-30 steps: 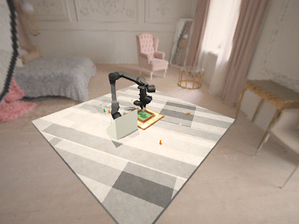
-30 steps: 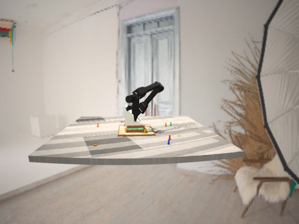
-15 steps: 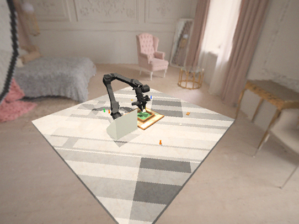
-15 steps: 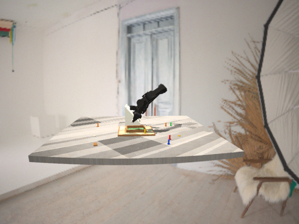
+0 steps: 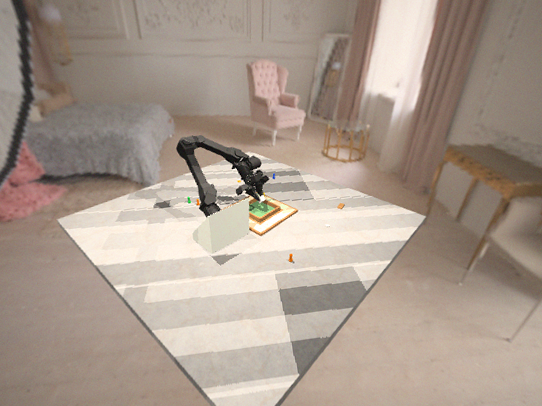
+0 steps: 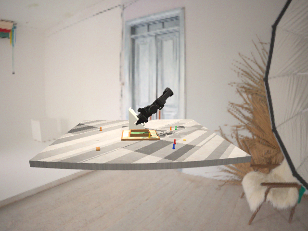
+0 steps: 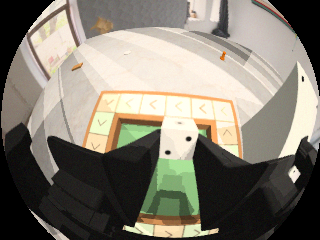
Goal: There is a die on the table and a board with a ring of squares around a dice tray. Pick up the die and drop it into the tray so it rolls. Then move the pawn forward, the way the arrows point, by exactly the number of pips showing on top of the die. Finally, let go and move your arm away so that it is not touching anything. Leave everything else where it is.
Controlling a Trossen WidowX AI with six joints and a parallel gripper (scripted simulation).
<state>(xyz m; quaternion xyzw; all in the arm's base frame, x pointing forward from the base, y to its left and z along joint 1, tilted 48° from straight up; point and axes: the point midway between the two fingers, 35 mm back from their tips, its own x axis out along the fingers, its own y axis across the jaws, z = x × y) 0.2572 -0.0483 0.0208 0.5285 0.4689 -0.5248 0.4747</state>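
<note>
My gripper tip is now right at the white die. The rest, counted from my gripper tip: yellow pawn (130 mm ahead, 90 mm to the left, 60 mm below); then green dice tray (10 mm ahead, 30 mm to the left, 80 mm below); then red pawn (280 mm ahead, 250 mm to the left, 80 mm below).
</note>
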